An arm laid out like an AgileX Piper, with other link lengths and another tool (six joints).
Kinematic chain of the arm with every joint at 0, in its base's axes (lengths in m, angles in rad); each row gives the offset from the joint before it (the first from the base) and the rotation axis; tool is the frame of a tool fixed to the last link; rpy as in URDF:
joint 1: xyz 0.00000 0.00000 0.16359 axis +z
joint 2: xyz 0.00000 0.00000 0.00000 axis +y
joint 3: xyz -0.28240 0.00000 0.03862 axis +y
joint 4: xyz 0.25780 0.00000 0.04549 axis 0.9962 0 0.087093
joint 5: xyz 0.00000 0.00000 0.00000 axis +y
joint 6: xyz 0.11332 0.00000 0.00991 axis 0.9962 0 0.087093
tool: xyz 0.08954 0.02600 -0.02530 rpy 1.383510 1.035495 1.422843
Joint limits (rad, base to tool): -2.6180..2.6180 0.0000..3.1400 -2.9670..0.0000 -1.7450..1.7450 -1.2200..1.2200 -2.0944..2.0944
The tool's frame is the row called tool.
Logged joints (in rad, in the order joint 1, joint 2, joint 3, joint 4, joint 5, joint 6), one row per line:
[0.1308, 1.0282, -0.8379, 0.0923, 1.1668, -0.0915]
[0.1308, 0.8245, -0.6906, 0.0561, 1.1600, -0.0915]
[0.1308, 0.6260, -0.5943, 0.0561, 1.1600, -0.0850]
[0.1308, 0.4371, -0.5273, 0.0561, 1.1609, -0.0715]
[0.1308, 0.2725, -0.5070, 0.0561, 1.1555, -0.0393]
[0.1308, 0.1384, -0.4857, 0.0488, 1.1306, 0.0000]
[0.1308, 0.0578, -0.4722, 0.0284, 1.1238, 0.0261]
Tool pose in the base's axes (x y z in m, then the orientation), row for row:
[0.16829, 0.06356, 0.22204, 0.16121, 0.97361, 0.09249, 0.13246]
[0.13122, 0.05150, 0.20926, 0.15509, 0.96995, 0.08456, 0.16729]
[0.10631, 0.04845, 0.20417, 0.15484, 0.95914, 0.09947, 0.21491]
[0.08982, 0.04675, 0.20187, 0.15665, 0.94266, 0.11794, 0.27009]
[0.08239, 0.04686, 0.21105, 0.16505, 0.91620, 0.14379, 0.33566]
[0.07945, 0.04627, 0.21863, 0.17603, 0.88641, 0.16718, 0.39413]
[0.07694, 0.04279, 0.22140, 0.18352, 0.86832, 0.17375, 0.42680]
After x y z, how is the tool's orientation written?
As a quaternion, x y z w.
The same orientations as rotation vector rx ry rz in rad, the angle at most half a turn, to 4 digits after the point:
[0.4677, 2.8249, 0.2684]
[0.4413, 2.7600, 0.2406]
[0.4294, 2.6599, 0.2758]
[0.4221, 2.5402, 0.3178]
[0.4305, 2.3897, 0.3750]
[0.4465, 2.2485, 0.4241]
[0.4586, 2.1697, 0.4341]

